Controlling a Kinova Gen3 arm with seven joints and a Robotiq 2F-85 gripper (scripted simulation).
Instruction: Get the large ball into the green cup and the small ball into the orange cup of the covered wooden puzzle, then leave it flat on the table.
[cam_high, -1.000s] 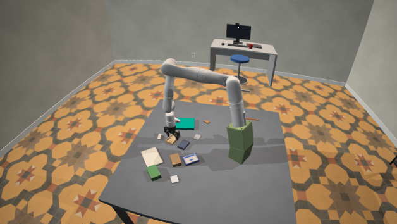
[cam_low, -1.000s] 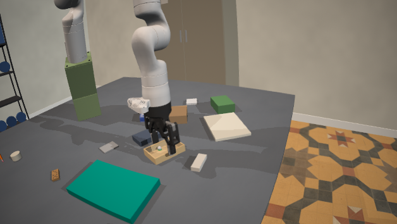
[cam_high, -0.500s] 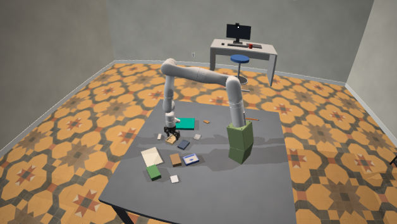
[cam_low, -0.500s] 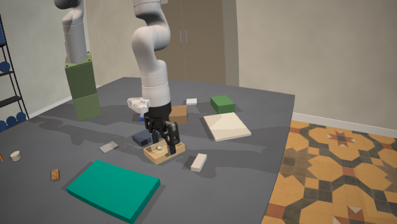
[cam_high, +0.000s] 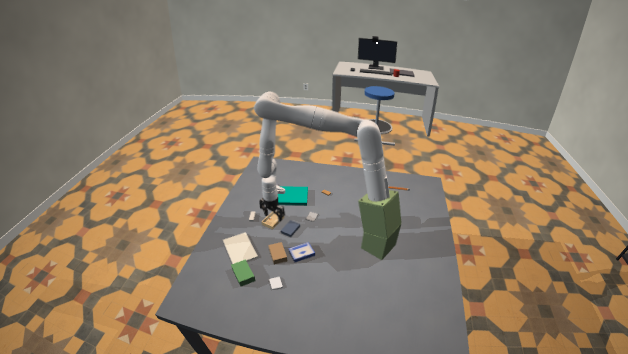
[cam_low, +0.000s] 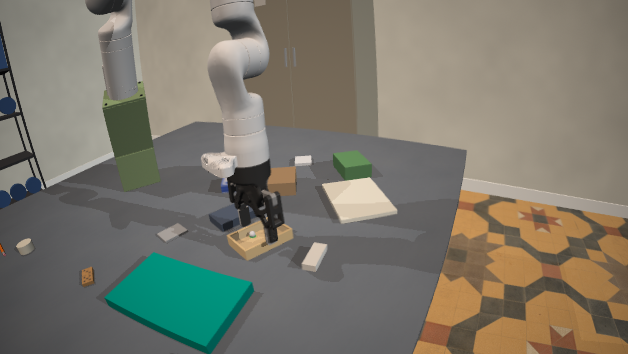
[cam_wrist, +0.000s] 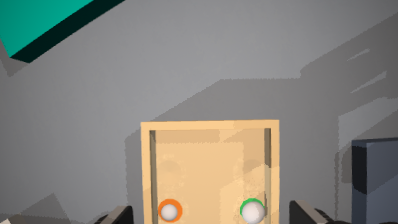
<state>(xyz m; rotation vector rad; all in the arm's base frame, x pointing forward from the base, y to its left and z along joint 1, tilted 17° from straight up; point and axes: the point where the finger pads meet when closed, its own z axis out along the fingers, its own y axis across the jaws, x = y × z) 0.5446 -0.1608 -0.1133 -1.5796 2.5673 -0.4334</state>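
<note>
Right now my hand is 20 mm above the covered wooden puzzle. The rest, counted from my hand: small white block 120 mm ahead, 20 mm to the right, 20 mm below; dark blue block 100 mm behind, 60 mm to the left, 20 mm below; grey tile 200 mm behind, 40 mm to the right, 30 mm below.
</note>
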